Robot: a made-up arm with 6 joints. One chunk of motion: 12 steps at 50 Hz.
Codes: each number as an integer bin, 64 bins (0 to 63) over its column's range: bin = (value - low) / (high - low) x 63, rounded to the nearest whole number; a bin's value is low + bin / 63 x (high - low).
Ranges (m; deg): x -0.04..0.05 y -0.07..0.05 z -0.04..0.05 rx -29..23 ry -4..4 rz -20..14
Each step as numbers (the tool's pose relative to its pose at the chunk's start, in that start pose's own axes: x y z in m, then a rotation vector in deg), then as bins.
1 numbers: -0.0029 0.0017 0.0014 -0.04 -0.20 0.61
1 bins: 26 38 29 35 30 38
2 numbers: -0.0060 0.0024 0.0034 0.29 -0.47 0.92
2 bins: 24 38 30 35 28 39
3 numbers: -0.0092 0.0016 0.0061 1.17 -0.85 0.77
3 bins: 22 38 32 37 25 38
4 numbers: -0.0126 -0.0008 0.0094 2.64 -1.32 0.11
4 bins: 19 36 35 38 21 37
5 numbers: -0.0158 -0.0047 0.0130 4.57 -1.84 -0.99
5 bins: 17 34 37 41 17 35
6 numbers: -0.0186 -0.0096 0.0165 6.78 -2.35 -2.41
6 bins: 15 32 40 43 13 33
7 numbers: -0.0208 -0.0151 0.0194 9.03 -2.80 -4.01
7 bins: 13 29 42 46 9 30
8 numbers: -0.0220 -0.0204 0.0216 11.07 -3.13 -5.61
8 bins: 13 26 43 49 7 27
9 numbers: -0.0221 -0.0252 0.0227 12.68 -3.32 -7.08
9 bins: 13 24 44 50 5 24
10 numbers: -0.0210 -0.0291 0.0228 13.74 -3.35 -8.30
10 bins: 13 21 44 52 5 22
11 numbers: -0.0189 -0.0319 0.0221 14.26 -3.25 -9.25
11 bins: 15 20 43 52 6 20
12 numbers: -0.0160 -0.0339 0.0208 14.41 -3.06 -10.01
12 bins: 17 19 43 53 7 19
